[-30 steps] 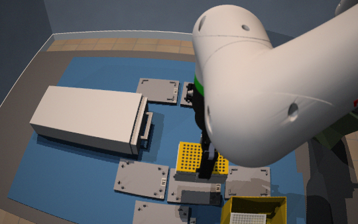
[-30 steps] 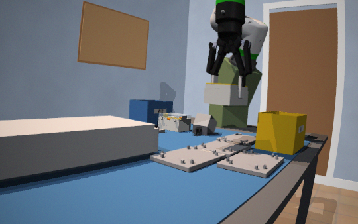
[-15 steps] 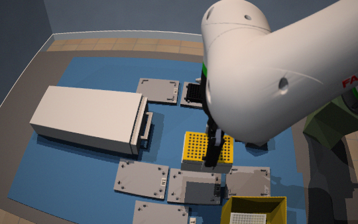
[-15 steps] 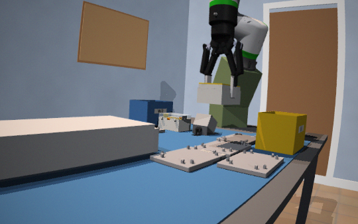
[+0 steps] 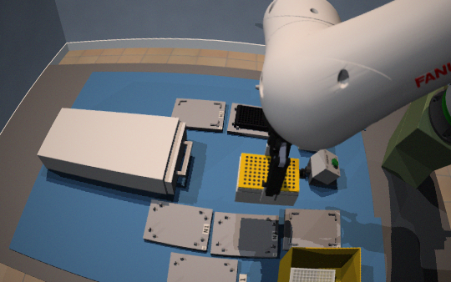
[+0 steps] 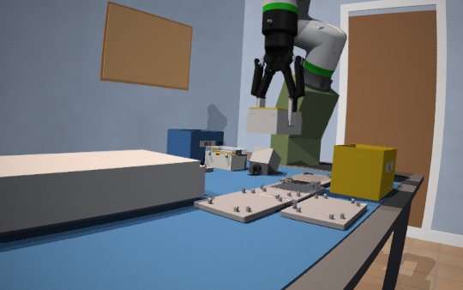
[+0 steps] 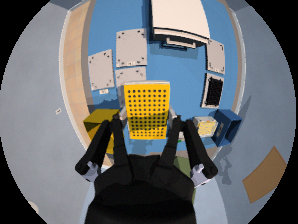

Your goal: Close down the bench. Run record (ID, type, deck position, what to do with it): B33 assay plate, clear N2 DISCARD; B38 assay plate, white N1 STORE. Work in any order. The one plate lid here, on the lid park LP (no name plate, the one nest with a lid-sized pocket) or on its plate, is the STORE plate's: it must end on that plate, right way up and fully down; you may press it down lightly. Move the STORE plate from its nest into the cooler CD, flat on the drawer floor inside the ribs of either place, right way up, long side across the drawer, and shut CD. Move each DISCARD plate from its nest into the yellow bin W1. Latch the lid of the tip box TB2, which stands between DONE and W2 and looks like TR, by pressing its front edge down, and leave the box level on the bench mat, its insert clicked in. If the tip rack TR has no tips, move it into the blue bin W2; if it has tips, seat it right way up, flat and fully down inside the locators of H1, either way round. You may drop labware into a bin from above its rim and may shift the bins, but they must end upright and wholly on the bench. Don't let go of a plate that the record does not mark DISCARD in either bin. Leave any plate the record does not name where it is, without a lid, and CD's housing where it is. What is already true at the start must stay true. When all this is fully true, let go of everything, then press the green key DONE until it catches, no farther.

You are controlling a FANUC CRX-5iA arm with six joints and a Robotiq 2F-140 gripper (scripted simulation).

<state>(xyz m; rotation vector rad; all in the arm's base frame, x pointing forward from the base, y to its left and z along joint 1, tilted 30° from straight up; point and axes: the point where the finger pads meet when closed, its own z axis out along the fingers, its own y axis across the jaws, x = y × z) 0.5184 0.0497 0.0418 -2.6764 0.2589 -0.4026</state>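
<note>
The blue bin W2 is 21 cm behind my hand, 42 cm to the right of it and 15 cm below it. The rest, counted from my hand: green key DONE (22 cm behind, 11 cm to the right, 12 cm below); yellow bin W1 (13 cm behind, 22 cm to the left, 15 cm below); tip rack TR (1 cm behind, 1 cm below).
</note>
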